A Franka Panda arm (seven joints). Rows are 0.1 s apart.
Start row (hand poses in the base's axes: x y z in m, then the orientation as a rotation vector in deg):
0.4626 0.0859 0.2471 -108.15 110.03 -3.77
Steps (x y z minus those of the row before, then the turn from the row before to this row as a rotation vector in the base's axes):
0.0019 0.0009 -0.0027 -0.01 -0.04 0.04
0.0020 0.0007 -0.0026 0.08 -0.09 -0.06
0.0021 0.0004 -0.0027 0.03 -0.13 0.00
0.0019 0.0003 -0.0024 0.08 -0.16 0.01
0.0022 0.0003 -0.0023 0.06 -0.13 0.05
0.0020 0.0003 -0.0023 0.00 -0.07 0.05
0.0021 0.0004 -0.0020 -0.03 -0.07 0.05
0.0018 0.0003 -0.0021 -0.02 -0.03 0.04
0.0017 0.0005 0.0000 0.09 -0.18 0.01
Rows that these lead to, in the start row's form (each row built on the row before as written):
0.4645 0.0868 0.2444 -108.18 109.97 -3.80
0.4665 0.0875 0.2418 -108.04 109.94 -3.82
0.4686 0.0879 0.2391 -107.97 109.84 -3.91
0.4705 0.0882 0.2367 -107.87 109.70 -3.98
0.4727 0.0885 0.2344 -107.83 109.55 -4.03
0.4747 0.0888 0.2321 -107.85 109.46 -4.08
0.4768 0.0892 0.2301 -107.89 109.38 -4.16
0.4786 0.0895 0.2280 -107.93 109.33 -4.19
0.4803 0.0900 0.2280 -107.81 109.17 -4.27

